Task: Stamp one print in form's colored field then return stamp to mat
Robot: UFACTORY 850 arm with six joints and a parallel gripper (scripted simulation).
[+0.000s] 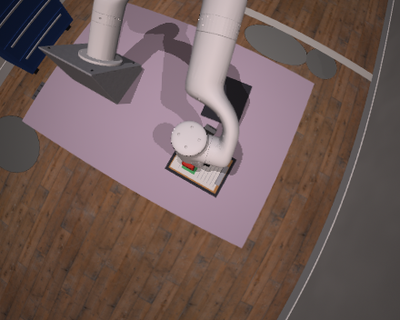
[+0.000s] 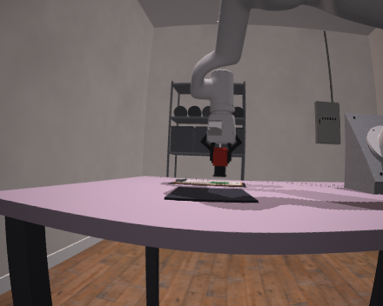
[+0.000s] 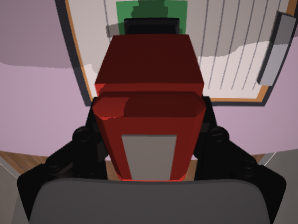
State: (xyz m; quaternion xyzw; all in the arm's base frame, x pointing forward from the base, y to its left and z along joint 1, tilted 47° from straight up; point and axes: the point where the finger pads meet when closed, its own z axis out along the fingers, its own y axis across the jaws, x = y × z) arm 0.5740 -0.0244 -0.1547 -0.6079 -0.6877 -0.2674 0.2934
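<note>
The form lies 5 cm ahead of my hand, 1 cm to the left of it and 9 cm below it. From my hand the other things lie so: dark mat 3 cm behind, 32 cm to the left, 9 cm below; then red stamp 2 cm below.
</note>
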